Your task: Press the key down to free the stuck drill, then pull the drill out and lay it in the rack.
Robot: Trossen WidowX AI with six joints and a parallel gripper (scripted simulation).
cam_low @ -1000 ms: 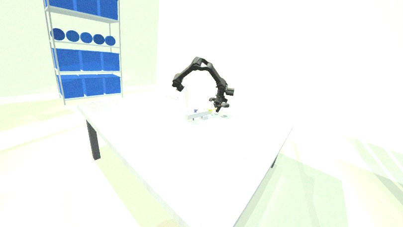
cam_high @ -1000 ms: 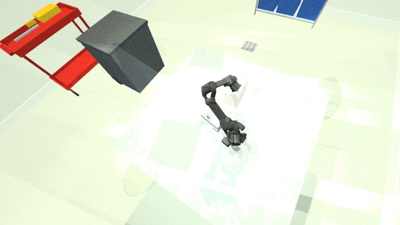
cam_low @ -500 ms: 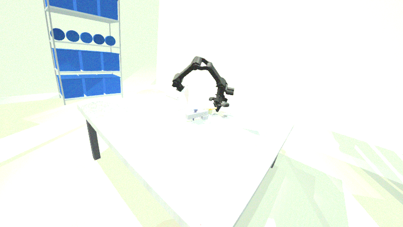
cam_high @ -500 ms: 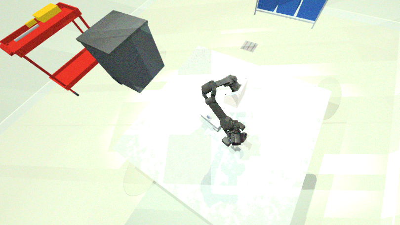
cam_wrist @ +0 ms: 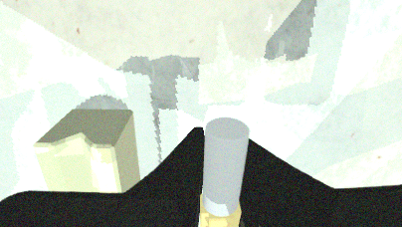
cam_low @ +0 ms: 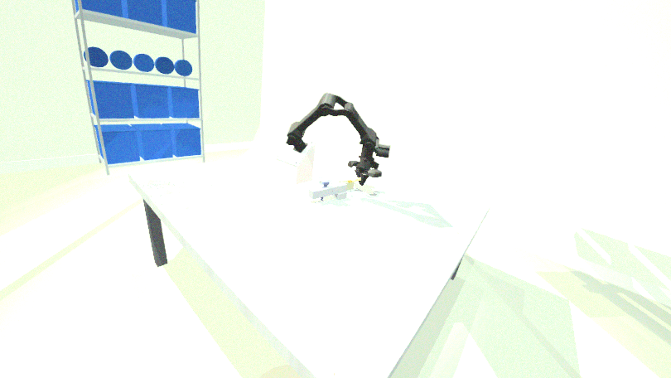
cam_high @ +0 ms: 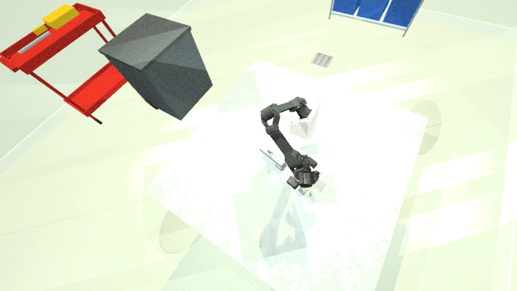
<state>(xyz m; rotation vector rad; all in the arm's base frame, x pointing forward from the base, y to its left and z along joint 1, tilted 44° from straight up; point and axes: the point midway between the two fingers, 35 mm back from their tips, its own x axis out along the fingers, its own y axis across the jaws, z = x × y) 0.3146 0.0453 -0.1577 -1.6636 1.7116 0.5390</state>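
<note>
My gripper tip is 1 cm past the drill, 4 cm to the left of it and 3 cm below it. Round my gripper tip: small blue key (4 cm behind, 23 cm to the right, 1 cm above); then pale holder block (3 cm behind, 20 cm to the right); then olive block (7 cm behind, 3 cm to the right, 2 cm below).
</note>
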